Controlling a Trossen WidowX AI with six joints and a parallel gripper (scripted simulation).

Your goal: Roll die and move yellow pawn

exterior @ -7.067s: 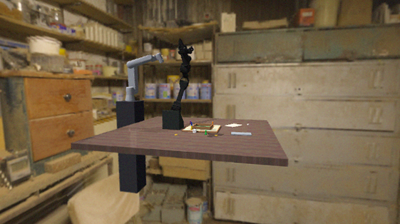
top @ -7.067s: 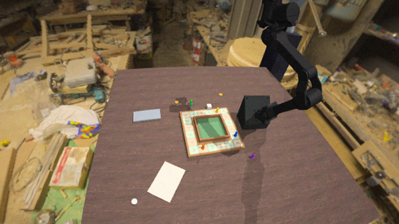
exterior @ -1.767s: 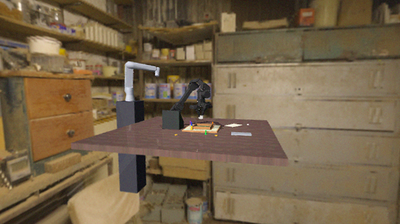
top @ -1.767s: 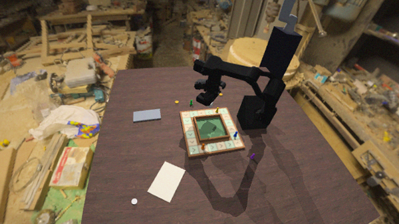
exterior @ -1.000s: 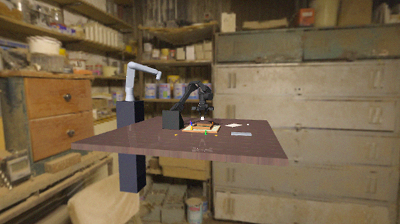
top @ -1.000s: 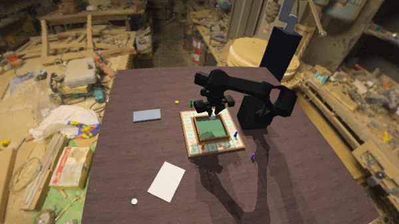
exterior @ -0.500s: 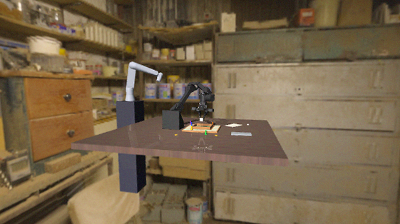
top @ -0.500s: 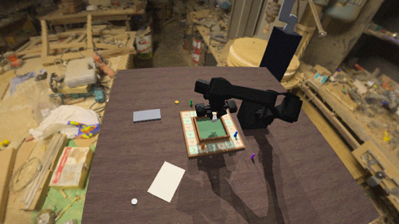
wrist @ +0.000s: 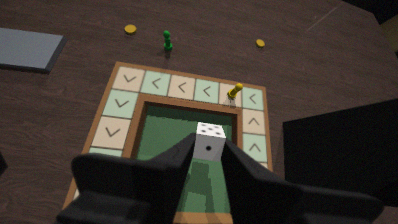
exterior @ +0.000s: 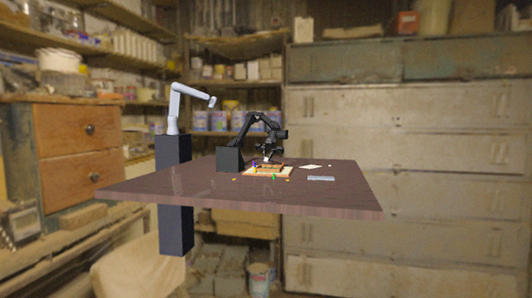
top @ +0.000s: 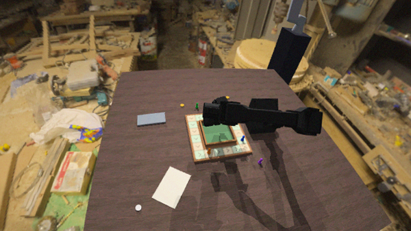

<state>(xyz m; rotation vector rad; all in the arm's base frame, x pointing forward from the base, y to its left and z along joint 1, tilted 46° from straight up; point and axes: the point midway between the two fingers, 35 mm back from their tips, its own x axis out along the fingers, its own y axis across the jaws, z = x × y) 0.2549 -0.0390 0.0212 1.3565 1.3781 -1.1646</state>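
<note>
Right now my gripper tip is 90 mm to the left of the yellow pawn, 50 mm past it and 50 mm above it. The rest, counted from my gripper tip: blue pawn (100 mm behind, 90 mm to the left, 50 mm below); white die (right at my gripper tip); green tray (70 mm below, 30 mm to the left, 20 mm ahead).
</note>
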